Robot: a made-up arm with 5 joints.
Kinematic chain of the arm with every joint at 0, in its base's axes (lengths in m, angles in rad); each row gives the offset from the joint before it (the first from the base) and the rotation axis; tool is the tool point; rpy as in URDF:
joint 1: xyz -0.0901 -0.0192 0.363 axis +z
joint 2: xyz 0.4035 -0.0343 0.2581 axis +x
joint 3: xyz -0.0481 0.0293 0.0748 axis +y
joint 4: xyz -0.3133 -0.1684 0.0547 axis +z
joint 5: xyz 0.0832 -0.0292 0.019 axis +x
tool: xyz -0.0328 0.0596 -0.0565 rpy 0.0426 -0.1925 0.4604
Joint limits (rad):
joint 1: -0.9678..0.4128
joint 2: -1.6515..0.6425
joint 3: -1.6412..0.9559
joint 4: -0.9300..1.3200
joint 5: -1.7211..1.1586
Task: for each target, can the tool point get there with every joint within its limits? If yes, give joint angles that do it. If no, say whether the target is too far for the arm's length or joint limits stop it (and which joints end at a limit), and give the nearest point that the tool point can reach.
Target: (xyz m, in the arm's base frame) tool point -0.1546 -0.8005 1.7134
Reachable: no: too far | nearest point -0.1160 -0.3333 1.0124 | short by 0.843 m
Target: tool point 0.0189 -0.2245 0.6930
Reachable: yes | joints -0.2637 -0.8204 -0.5605 0.8213 -1.2335
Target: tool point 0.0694 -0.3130 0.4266
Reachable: yes | joints -0.6354 0.3384 -1.3574 0.6592 -1.3754
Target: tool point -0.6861 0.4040 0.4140
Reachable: no: joint limits stop it (at a limit: joint 1, joint 2, joint 4) | nearest point -0.1313 0.2635 0.6740 | short by 0.629 m
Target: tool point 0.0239 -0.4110 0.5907
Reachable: yes | joints -0.3175 -0.6416 -1.1572 -0.5548 -1.3131
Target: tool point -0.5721 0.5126 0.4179
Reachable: no: joint limits stop it (at a limit: joint 1, joint 2, joint 4) | nearest point -0.1120 0.3159 0.6708 | short by 0.561 m
